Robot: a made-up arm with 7 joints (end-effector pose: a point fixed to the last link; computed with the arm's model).
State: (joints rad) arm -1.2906 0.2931 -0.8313 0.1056 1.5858 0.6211 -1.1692
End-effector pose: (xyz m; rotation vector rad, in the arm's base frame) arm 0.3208 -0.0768 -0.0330 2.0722 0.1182 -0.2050
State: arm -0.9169 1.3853 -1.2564 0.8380 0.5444 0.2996 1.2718
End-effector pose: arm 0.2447 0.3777 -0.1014 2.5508 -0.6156 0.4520
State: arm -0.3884 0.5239 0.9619 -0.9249 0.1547 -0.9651 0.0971
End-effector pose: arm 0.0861 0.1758 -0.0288 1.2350 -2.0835 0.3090
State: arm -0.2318 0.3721 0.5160 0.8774 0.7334 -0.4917 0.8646
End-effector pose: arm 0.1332 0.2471 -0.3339 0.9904 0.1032 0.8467
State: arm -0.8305 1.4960 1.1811 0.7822 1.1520 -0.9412 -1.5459
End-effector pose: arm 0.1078 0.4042 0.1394 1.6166 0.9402 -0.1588
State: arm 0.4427 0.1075 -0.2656 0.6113 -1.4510 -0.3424 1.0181
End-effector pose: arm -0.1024 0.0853 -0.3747 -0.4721 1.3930 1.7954
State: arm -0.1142 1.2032 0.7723 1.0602 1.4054 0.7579 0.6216
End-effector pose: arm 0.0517 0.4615 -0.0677 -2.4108 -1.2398 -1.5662
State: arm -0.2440 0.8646 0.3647 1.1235 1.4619 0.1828 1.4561
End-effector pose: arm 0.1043 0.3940 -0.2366 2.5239 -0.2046 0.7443
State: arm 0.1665 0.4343 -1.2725 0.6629 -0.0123 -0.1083 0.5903
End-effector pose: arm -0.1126 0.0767 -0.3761 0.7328 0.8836 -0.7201
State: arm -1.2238 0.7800 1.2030 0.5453 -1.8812 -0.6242 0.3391
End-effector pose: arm 0.2461 0.3684 -0.0045 -2.3273 -1.5988 0.6509
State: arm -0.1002 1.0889 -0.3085 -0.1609 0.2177 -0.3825 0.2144
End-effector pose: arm 0.1724 0.2097 -0.1755 1.0772 -0.3424 -0.5278
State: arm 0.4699 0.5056 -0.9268 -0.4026 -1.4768 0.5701 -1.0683
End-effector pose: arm -0.0786 0.0139 -0.2437 -2.1418 0.7404 -1.3818
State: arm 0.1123 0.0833 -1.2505 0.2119 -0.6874 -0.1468 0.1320
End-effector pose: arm -0.0382 -0.0958 -0.3067 -0.5995 0.8545 -0.8232
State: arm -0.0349 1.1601 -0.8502 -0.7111 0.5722 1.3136 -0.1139
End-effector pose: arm 0.0916 0.1717 -0.1896 1.6163 0.8275 -0.3269
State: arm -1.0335 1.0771 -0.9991 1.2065 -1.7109 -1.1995 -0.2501
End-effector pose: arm 0.2900 0.3352 -0.0841 0.3159 -0.7916 0.3460
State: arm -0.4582 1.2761 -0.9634 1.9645 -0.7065 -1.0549 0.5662
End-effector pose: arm 0.0748 0.4445 -0.0753 1.6706 0.1160 0.8310
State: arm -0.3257 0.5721 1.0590 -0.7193 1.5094 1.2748 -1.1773
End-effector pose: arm 0.0633 0.2638 -0.0397 0.3893 0.4961 1.3194
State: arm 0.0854 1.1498 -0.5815 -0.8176 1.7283 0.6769 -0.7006
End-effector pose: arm 0.0962 0.1448 -0.1344 2.3171 0.1286 -0.3356
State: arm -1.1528 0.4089 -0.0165 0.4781 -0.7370 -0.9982 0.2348
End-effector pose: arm 0.3653 0.1098 -0.0252 -0.6085 -1.3079 0.1825
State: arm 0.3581 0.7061 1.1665 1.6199 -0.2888 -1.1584 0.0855
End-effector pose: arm -0.1840 0.3479 -0.2180 0.7215 0.3272 1.5176
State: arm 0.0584 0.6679 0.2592 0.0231 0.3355 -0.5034 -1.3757
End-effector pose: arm 0.1372 0.2508 -0.2046 1.0023 0.5513 -1.3672
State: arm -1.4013 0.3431 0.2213 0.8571 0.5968 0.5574 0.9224
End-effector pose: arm 0.4263 0.1118 -0.0322 0.7122 -0.0622 1.2257
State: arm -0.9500 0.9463 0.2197 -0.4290 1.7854 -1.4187 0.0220
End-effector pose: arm 0.2492 0.1621 0.0305 -2.7303 1.0371 0.5346
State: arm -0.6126 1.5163 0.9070 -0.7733 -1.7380 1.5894 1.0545
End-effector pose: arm 0.1107 0.1859 0.1064 0.7993 -0.0965 0.5395
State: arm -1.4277 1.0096 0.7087 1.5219 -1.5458 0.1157 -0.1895
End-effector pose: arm 0.3293 0.3454 -0.0134 -1.6583 -0.7035 0.3492
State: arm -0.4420 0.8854 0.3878 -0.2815 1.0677 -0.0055 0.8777
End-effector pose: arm 0.2252 0.2401 -0.0288 1.5926 -1.3524 1.1297
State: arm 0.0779 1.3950 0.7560 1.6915 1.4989 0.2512 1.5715
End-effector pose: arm -0.0483 0.4722 -0.0570 -2.9437 -0.4444 -0.6962
